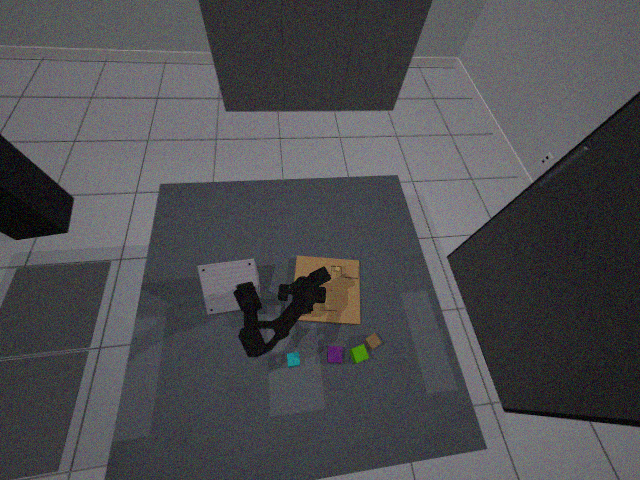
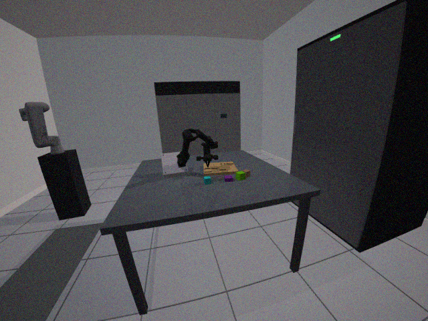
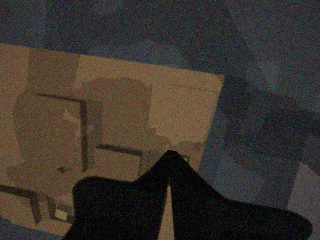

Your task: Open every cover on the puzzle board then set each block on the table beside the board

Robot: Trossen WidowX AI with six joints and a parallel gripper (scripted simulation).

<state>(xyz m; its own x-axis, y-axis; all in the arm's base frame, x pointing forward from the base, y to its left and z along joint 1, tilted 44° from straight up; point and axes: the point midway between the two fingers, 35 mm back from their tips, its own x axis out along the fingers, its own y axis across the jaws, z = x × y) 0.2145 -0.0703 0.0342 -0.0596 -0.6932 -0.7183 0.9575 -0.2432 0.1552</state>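
Right now the puzzle board is 120 mm ahead of my gripper tip, 30 mm to the left of it and 30 mm below it. Also, from my gripper tip: green block 260 mm to the right, 180 mm ahead, 20 mm below; cyan block 220 mm to the right, 80 mm behind, 30 mm below; purple block 240 mm to the right, 90 mm ahead, 30 mm below.
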